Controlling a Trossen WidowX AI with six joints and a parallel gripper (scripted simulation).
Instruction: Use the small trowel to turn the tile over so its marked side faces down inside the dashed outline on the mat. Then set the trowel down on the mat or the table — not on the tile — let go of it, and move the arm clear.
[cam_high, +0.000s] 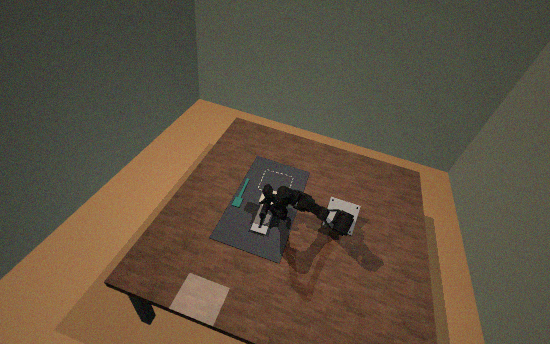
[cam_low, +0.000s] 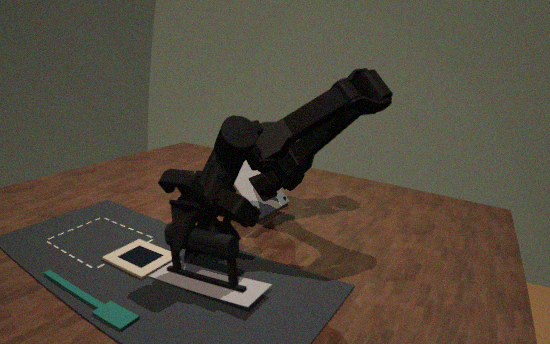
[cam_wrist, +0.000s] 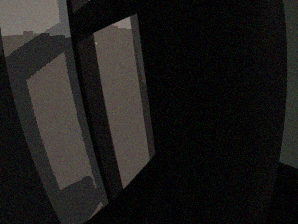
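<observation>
My gripper tip is now 9 cm to the left of the grey mat and 8 cm above it. The rest, counted from my gripper tip: green trowel (14 cm ahead, 7 cm to the right, 5 cm below); tan tile (2 cm behind, 12 cm to the right, 5 cm below).
</observation>
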